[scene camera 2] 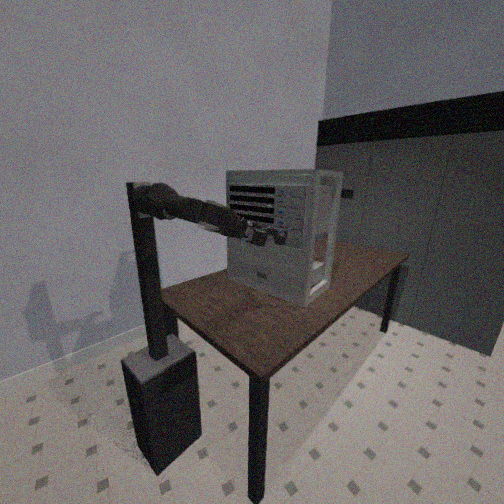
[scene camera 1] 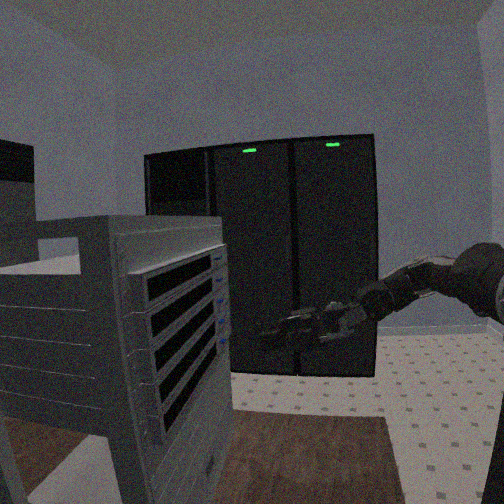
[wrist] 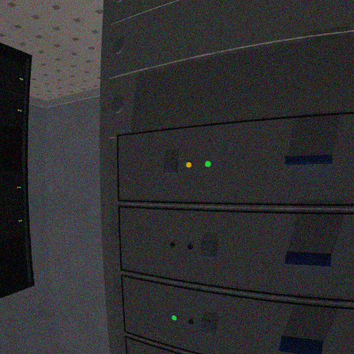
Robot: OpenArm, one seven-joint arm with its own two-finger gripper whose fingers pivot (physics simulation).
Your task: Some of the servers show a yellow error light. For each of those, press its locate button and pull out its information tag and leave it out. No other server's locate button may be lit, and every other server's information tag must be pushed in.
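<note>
The rack (scene camera 1: 170, 240) (scene camera 2: 270, 262) holds several servers with black vents. The wrist view is upside down. There, the uppermost server (wrist: 250, 182) shows a yellow light (wrist: 188, 165), a green light (wrist: 208, 164) and an unlit square button (wrist: 171, 161). The middle server (wrist: 255, 237) has two dark lights and an unlit button (wrist: 209, 245). The one below it shows a green light (wrist: 174, 318) and an unlit button (wrist: 209, 322). Blue-edged tags (wrist: 308, 160) (wrist: 308, 258) (wrist: 301, 345) look alike; how far they stand out is unclear. My gripper (scene camera 1: 292, 335) (scene camera 2: 270, 240) is open before the lower servers, apart from them.
The rack stands on a brown table (scene camera 1: 310, 460) (scene camera 2: 245, 325). Black cabinets (scene camera 1: 335, 250) (wrist: 12, 175) stand behind. The arm's post (scene camera 2: 147, 280) stands at the table's edge. The rack's blank lower panel (wrist: 240, 85) lies beside the uppermost server in the wrist view.
</note>
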